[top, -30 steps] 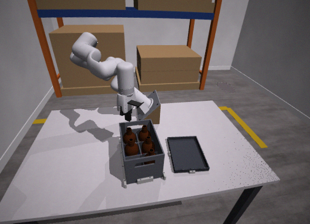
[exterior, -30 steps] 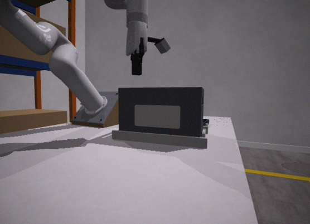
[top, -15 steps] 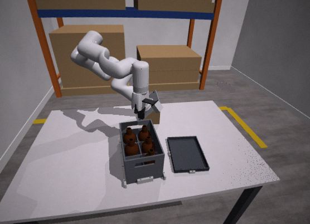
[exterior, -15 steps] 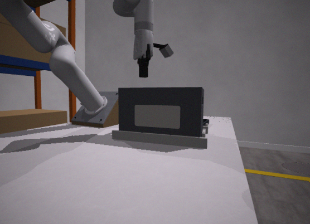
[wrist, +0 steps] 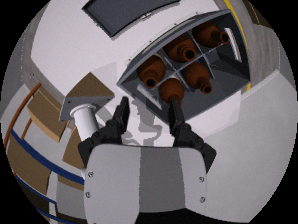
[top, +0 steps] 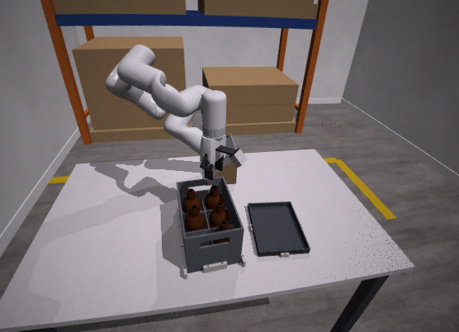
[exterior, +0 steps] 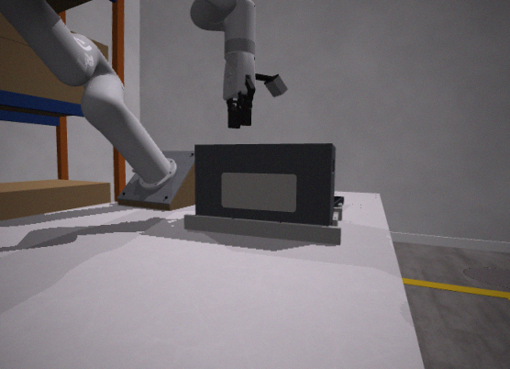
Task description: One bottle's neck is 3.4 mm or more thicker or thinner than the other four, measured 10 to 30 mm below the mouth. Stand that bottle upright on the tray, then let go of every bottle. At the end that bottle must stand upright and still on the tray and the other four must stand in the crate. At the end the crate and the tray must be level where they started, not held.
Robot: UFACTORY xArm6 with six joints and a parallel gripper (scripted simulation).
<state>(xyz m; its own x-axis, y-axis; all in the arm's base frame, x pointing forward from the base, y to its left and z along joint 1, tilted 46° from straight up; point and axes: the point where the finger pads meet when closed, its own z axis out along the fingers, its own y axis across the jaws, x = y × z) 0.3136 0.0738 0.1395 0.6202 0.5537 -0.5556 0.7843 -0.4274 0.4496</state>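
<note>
Right now the glass bottle is 16 cm below my hand. The rest, counted from my hand: dark grey crate (10 cm ahead, 3 cm to the right, 16 cm below); then dark tray (9 cm ahead, 24 cm to the left, 23 cm below).
</note>
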